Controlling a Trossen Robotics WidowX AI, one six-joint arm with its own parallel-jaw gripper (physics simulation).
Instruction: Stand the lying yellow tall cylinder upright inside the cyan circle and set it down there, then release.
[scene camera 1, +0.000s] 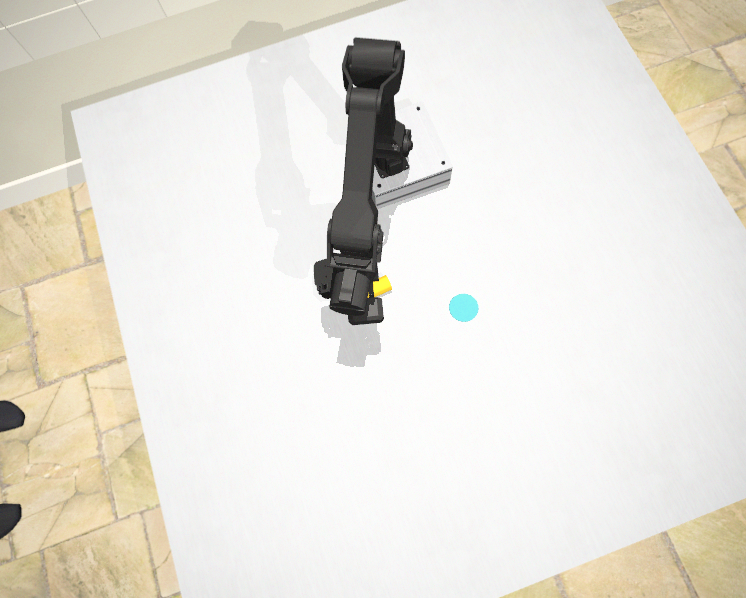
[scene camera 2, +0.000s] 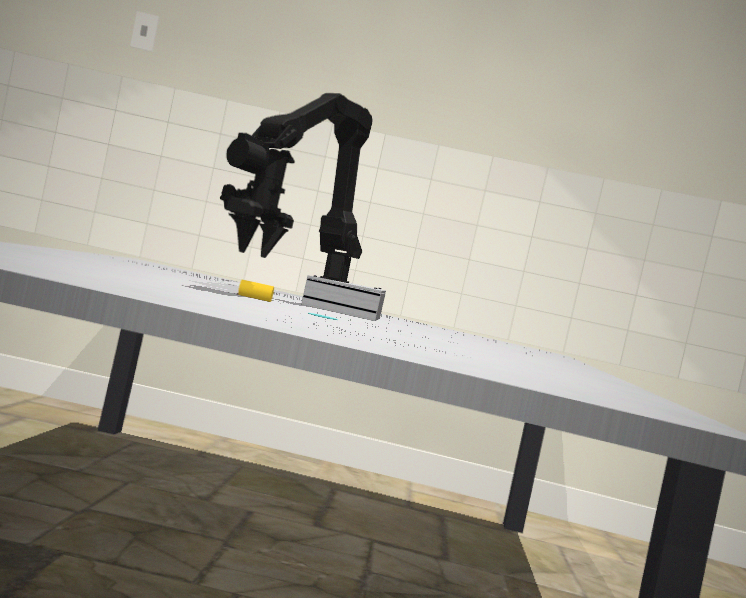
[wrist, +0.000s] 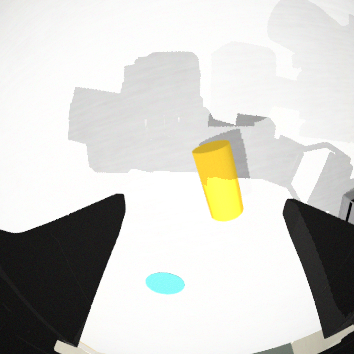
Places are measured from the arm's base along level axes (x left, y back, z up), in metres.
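Pixels of known places: gripper, fingertip midpoint: (scene camera 2: 252, 255) (wrist: 208, 204); arm's base, origin of the base link: (scene camera 1: 389, 161) (scene camera 2: 334, 280).
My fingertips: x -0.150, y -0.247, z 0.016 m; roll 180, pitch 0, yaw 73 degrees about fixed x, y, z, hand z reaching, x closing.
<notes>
For each thing: its top centre in the pictures, then the offset to it from my fingertips. "pt": a spot on its surface instead. Level surfaces: height alone.
- yellow cylinder, middle of its top: (wrist: 222, 188) (scene camera 1: 373, 286) (scene camera 2: 258, 282) dx +0.020, dy +0.014, dz -0.053 m
- cyan circle, surface spot: (wrist: 165, 283) (scene camera 2: 322, 315) (scene camera 1: 462, 306) pt dx +0.175, dy -0.087, dz -0.085 m
- white table, its level: dz -0.086 m
The yellow cylinder (scene camera 1: 381, 285) (scene camera 2: 255, 290) (wrist: 219, 181) lies on its side on the white table. In scene camera 1 the arm hides part of it. My gripper (scene camera 2: 253, 254) (wrist: 208, 204) is open and empty, pointing down above the table, with its fingertips a little above the cylinder. In the wrist view the cylinder shows between and beyond the two fingertips, right of the middle, its far part in shadow. The cyan circle (scene camera 1: 463, 307) (scene camera 2: 323, 316) (wrist: 165, 283) is flat on the table, to the right of the cylinder in scene camera 1, and has nothing on it.
The arm's grey base block (scene camera 1: 415, 185) (scene camera 2: 343, 298) stands on the white table (scene camera 1: 435, 436) (scene camera 2: 435, 367), behind the cylinder and the circle in scene camera 1. The arm's shadows fall across the table around the cylinder. A tiled wall (scene camera 2: 467, 211) stands behind the table.
</notes>
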